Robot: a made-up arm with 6 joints. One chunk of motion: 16 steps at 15 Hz.
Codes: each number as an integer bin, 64 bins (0 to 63) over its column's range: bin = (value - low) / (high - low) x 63, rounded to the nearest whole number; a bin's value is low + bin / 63 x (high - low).
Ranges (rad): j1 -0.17..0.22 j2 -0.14..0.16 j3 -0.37..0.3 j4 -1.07..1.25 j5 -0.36..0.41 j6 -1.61..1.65
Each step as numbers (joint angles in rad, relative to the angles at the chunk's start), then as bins.
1 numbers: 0.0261 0.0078 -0.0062 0.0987 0.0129 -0.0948
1 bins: 32 31 34 32 31 29
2 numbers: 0.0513 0.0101 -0.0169 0.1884 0.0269 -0.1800
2 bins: 36 32 33 34 32 28
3 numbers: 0.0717 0.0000 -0.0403 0.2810 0.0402 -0.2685
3 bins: 39 29 31 37 33 26
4 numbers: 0.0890 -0.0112 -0.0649 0.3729 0.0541 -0.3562
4 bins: 42 27 29 39 34 24
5 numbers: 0.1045 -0.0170 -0.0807 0.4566 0.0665 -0.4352
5 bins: 44 26 27 41 35 23
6 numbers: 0.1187 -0.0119 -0.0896 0.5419 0.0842 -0.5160
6 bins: 47 27 26 44 36 21
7 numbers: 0.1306 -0.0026 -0.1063 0.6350 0.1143 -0.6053
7 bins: 49 29 25 46 39 19
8 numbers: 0.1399 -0.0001 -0.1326 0.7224 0.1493 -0.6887
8 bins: 50 29 22 49 42 18
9 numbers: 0.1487 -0.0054 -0.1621 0.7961 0.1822 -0.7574
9 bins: 51 28 20 51 44 16
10 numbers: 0.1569 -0.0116 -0.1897 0.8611 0.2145 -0.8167
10 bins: 53 27 17 52 47 15
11 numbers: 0.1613 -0.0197 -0.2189 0.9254 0.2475 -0.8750
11 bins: 54 25 14 54 50 14
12 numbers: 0.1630 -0.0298 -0.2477 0.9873 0.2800 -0.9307
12 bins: 54 23 11 56 52 13
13 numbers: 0.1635 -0.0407 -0.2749 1.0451 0.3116 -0.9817
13 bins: 54 21 9 57 55 12
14 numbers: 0.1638 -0.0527 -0.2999 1.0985 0.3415 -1.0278
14 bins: 54 18 7 59 57 11
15 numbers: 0.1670 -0.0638 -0.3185 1.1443 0.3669 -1.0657
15 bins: 54 16 5 60 59 11
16 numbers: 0.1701 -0.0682 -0.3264 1.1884 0.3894 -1.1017
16 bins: 55 15 4 61 61 10
